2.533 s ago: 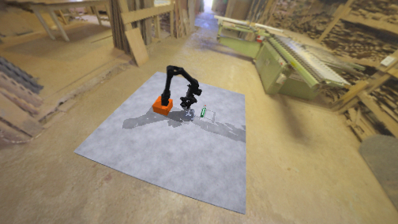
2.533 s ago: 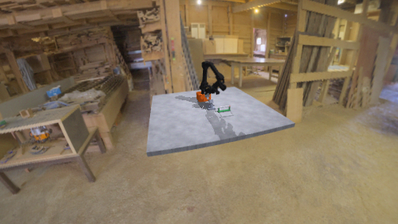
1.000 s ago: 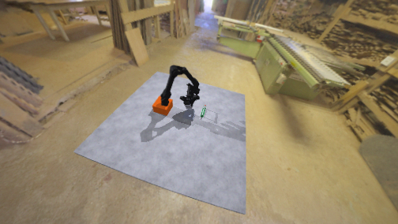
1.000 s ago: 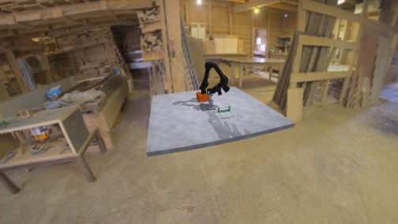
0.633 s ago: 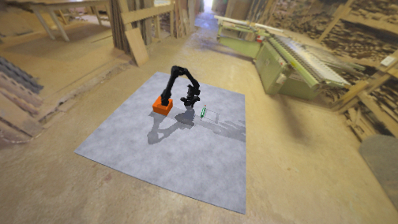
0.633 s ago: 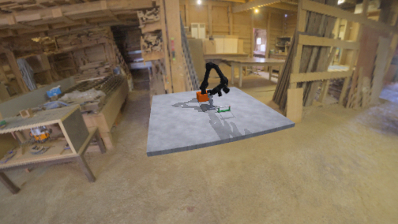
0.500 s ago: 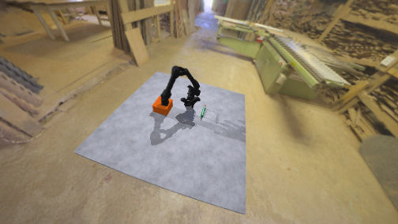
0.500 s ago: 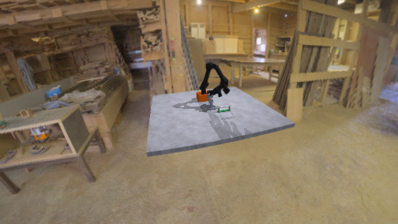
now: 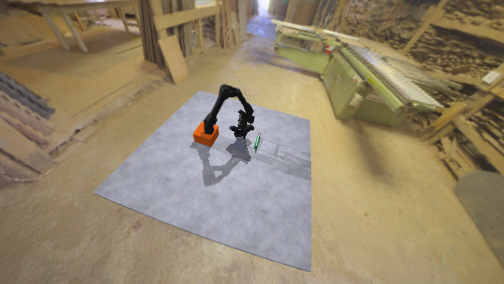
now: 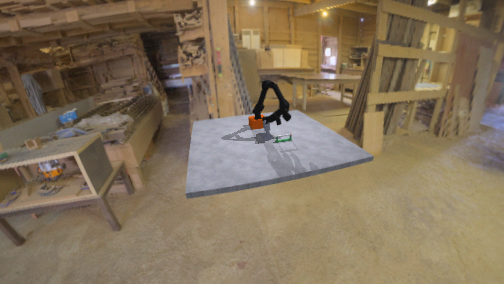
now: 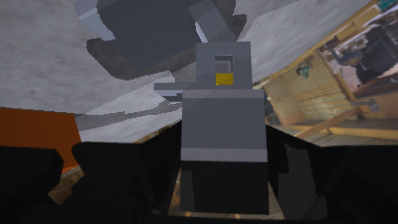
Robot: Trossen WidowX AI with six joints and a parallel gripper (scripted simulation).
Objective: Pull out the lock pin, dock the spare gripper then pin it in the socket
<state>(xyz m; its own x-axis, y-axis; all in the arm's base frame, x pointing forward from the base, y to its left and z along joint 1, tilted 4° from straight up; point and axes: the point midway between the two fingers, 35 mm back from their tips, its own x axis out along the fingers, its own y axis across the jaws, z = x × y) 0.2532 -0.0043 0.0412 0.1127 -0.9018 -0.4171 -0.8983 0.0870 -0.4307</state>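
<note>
Now: gripper tip 1 cm to the right of the spare gripper. The rest, counted from my gripper tip: grey mount: 7 cm below, 2 cm to the left, 1 cm ahead; green strip: 13 cm ahead, 11 cm to the left, 10 cm below.
</note>
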